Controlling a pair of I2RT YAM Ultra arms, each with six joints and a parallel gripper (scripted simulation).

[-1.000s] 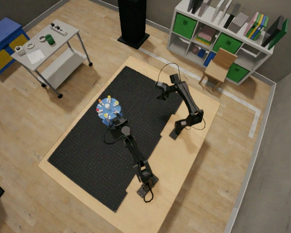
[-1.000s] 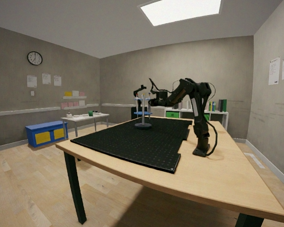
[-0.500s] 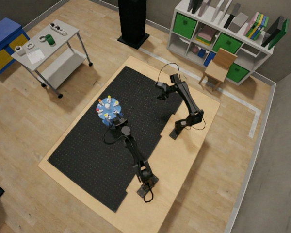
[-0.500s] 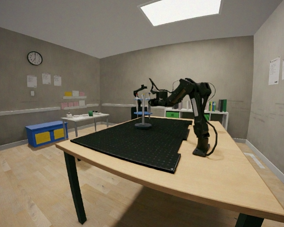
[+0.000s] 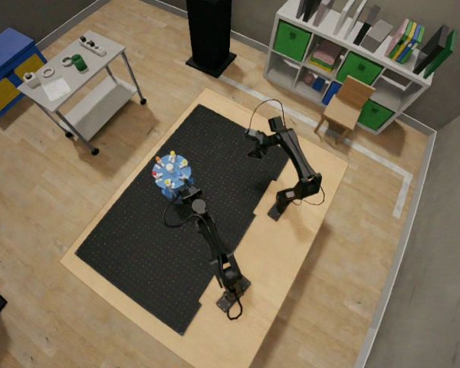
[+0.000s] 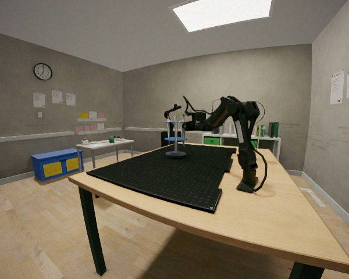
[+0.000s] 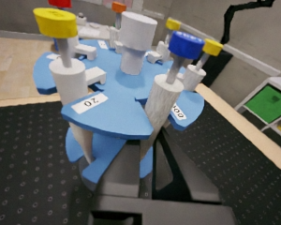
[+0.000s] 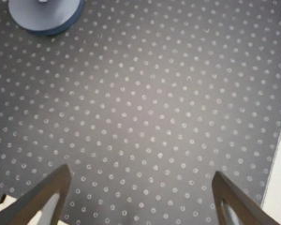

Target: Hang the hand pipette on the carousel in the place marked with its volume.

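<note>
My left hand is 30 mm above the white hand pipette, 10 mm to the left of it and 10 mm short of it.
</note>
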